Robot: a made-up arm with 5 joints.
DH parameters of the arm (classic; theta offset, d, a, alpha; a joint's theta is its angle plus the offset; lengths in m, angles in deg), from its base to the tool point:
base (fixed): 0 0 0.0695 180
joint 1: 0 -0.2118 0.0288 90
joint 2: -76.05 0 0.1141 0
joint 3: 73.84 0 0.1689 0
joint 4: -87.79 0.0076 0 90
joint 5: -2.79 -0.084 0 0
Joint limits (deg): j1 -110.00..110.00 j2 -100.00..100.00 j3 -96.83..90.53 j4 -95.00..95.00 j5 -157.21..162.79
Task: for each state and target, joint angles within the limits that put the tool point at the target. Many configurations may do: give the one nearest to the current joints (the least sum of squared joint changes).
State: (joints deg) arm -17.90 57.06 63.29 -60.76 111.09
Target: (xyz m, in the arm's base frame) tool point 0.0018 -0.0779 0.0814
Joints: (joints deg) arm -53.23 100.00 68.12 -18.87 111.09
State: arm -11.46 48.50 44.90 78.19 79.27
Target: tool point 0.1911 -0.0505 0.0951
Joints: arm 25.86 31.47 29.65 80.50 79.27
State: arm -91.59 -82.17 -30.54 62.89 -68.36
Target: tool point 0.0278 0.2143 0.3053
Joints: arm -99.02 -27.22 13.18 64.54 -68.36
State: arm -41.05 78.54 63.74 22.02 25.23
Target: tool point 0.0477 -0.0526 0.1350
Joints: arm -75.16 63.92 71.56 59.85 25.23
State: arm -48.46 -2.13 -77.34 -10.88 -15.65
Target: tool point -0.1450 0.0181 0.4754
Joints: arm 2.80 -40.18 -94.17 -13.16 -15.65
